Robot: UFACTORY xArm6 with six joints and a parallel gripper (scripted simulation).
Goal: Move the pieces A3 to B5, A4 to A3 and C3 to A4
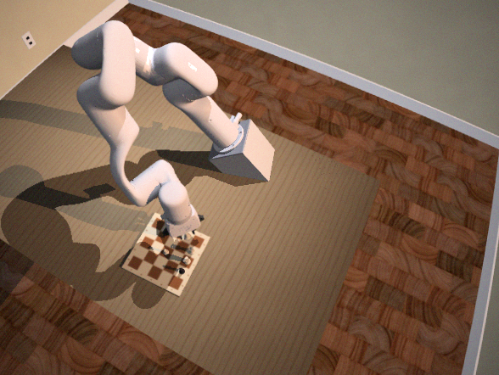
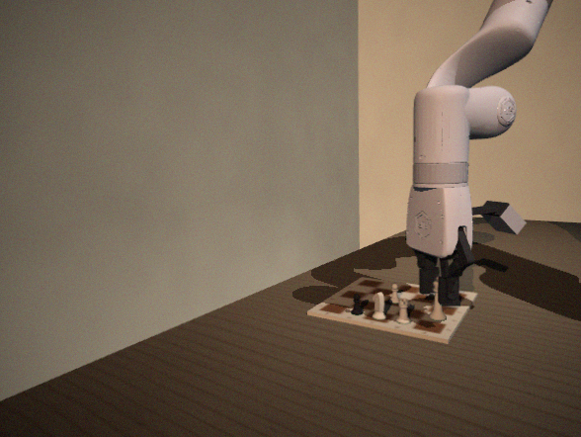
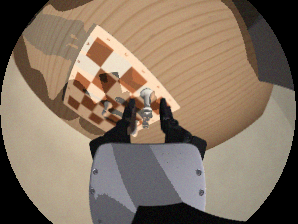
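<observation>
My hand is 20 mm above the white king. Round my hand: white bishop: 80 mm ahead, 50 mm to the left, 40 mm below; then white pawn: 80 mm ahead, 30 mm to the right, 40 mm below; then white rook: 40 mm ahead, 40 mm to the left, 40 mm below.
</observation>
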